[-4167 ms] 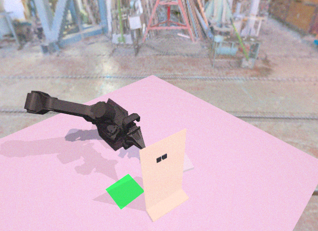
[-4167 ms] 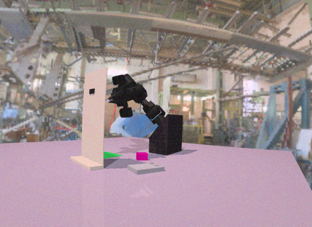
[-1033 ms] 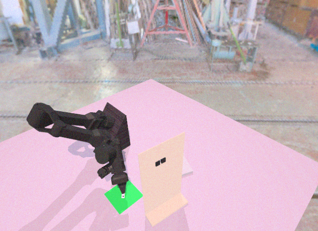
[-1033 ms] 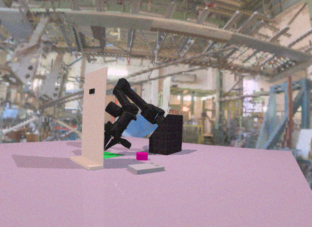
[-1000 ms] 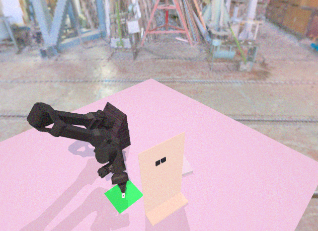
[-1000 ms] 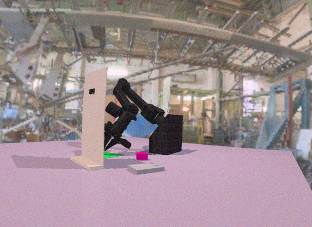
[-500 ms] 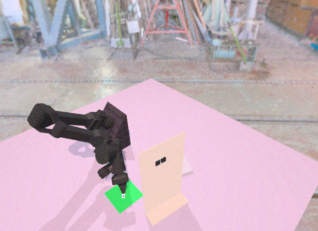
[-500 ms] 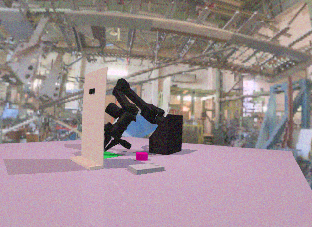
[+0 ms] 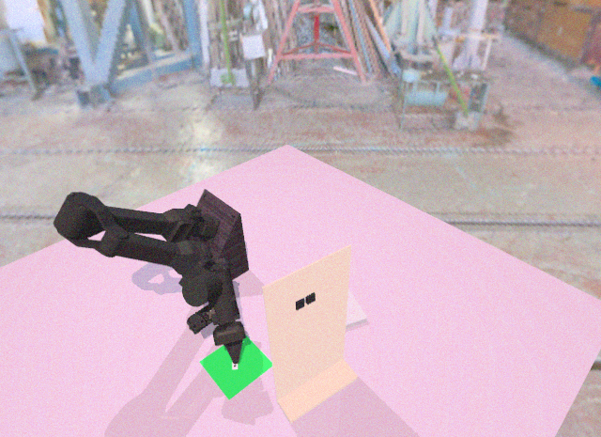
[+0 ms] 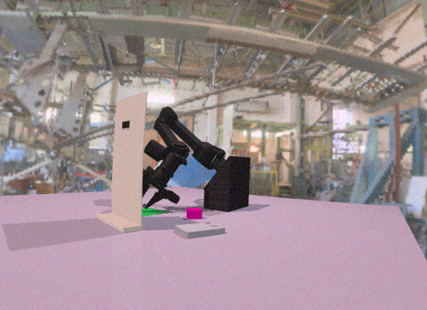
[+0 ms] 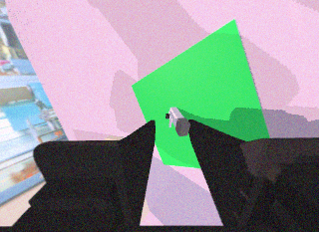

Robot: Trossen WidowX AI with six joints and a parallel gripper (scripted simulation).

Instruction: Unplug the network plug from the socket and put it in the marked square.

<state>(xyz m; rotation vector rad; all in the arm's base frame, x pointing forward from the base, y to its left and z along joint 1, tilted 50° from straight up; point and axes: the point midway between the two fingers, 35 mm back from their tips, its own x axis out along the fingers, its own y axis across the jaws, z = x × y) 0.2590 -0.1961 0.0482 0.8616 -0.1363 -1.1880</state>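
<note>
Right now my gripper tip is 10 mm above the pale grey plug. Round my gripper tip: flat grey plate (280 mm to the left, 90 mm ahead, 10 mm below); then upright panel (160 mm ahead, 140 mm above, 70 mm to the left); then green marked square (20 mm below, 10 mm behind).
</note>
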